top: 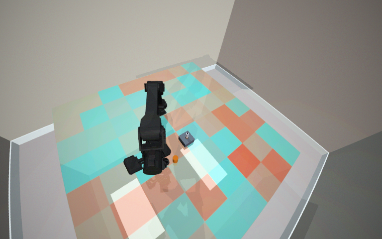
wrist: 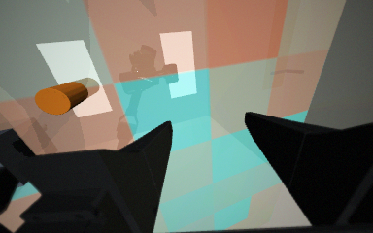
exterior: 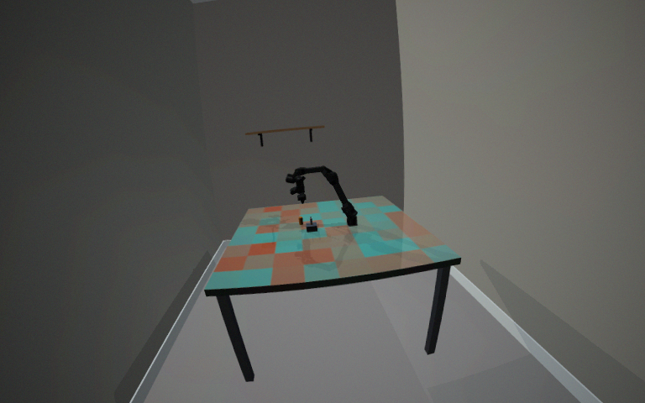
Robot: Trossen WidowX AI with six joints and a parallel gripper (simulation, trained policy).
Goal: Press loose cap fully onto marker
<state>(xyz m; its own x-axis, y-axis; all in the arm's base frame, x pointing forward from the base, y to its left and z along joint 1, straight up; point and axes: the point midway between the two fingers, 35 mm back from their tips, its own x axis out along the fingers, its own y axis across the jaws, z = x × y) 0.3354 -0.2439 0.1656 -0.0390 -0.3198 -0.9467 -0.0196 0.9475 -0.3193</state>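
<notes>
Right now the orange cap is 14 cm to the left of my gripper tip, 11 cm below it and 3 cm ahead of it. Also, from my gripper tip: dark holder block (27 cm to the left, 11 cm below, 5 cm behind); then grey marker (27 cm to the left, 6 cm below, 5 cm behind).
</notes>
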